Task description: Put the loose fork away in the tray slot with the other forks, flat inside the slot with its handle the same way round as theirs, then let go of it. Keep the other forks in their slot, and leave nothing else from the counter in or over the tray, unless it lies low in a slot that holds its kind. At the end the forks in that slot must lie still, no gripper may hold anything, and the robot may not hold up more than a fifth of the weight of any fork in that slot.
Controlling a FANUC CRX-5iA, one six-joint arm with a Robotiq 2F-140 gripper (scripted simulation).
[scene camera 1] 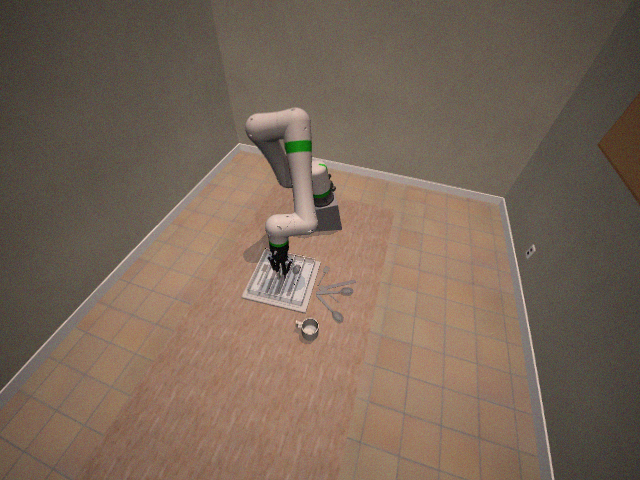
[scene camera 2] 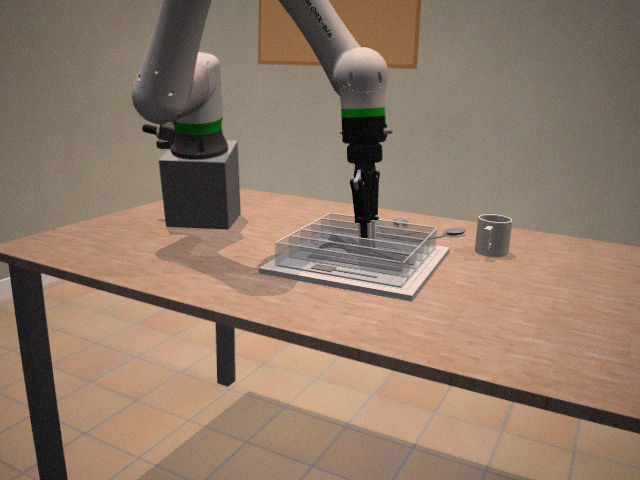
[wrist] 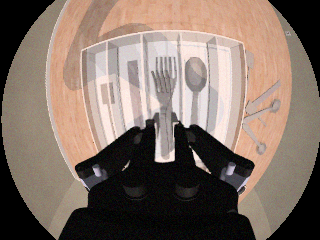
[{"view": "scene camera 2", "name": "gripper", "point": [367, 250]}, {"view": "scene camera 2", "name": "grey mug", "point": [500, 228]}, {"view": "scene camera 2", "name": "clear cutlery tray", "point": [392, 259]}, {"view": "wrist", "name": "gripper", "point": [165, 119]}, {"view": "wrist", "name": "fork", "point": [163, 98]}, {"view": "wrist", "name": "clear cutlery tray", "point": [88, 55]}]
